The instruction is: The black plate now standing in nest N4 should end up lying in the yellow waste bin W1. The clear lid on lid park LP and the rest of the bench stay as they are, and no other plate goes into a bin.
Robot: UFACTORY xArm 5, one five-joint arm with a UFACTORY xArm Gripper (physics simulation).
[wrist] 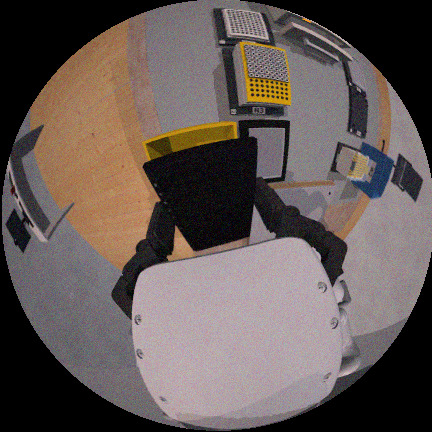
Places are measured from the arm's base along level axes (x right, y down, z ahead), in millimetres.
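Where they show: gripper, fingertip midpoint: (210, 199).
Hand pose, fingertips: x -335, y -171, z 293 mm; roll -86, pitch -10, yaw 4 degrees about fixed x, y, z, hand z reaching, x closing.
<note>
Things, the pixels of their top centre, and the offset from my fingertips. "spot": a spot on its surface instead.
- black plate, top centre: (214, 224) dy -21, dx +3, dz -13 mm
- yellow bin, surface spot: (227, 129) spot: dy +148, dx +35, dz +51 mm
- dark nest, top centre: (362, 114) dy +182, dx +477, dz +208 mm
- black frame, top centre: (267, 154) dy +186, dx +135, dz -5 mm
- yellow rack, top centre: (268, 69) dy +127, dx +99, dz +168 mm
- nest N3, surface spot: (240, 111) spot: dy +192, dx +67, dz +88 mm
- blue bin, top centre: (384, 178) dy +84, dx +622, dz +37 mm
- pale box with yellow dots, top centre: (362, 169) dy +127, dx +468, dz +24 mm
The black plate (207, 175) is held between the fingers of my gripper (210, 199), which is shut on it. The plate is large in the wrist view and hides what is behind it. The yellow bin (227, 129) shows beyond the plate's far edge, with its rim and part of its inside visible. The plate covers the rest of the bin, and the gap between them cannot be judged. A dark nest (358, 111) at the right holds no plate; its label is too small to read. A black frame (286, 150) with a pale grey inside lies right of the bin; whether a clear lid lies on it is unclear.
A yellow rack (270, 90) sits on nest N3 (240, 111) beyond the bin. A white plate (245, 24) is farther back. The blue bin (382, 162) stands at the right beside a pale box with yellow dots (360, 166). A light grey device (320, 37) stands at the upper right.
</note>
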